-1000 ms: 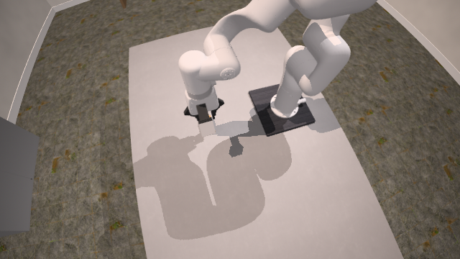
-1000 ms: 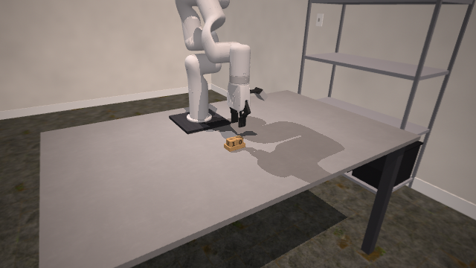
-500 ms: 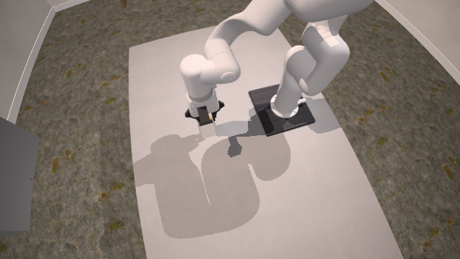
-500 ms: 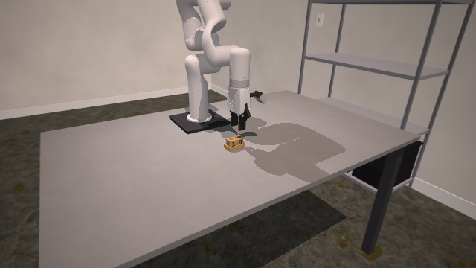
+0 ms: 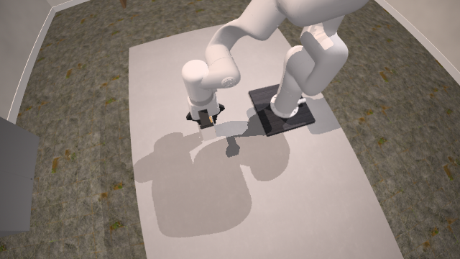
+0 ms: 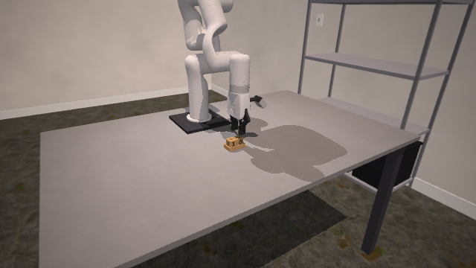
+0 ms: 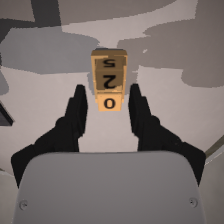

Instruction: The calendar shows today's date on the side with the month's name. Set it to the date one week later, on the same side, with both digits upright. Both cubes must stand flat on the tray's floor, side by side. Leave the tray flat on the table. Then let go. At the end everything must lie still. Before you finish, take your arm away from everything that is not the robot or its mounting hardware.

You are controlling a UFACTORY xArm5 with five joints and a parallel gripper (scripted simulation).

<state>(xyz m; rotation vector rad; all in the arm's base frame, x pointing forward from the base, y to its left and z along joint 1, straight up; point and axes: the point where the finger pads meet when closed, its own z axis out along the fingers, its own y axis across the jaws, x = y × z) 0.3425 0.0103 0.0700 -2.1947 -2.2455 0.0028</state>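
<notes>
Right now the wooden calendar tray is 20 mm to the right of my hand and 70 mm below it.
</notes>
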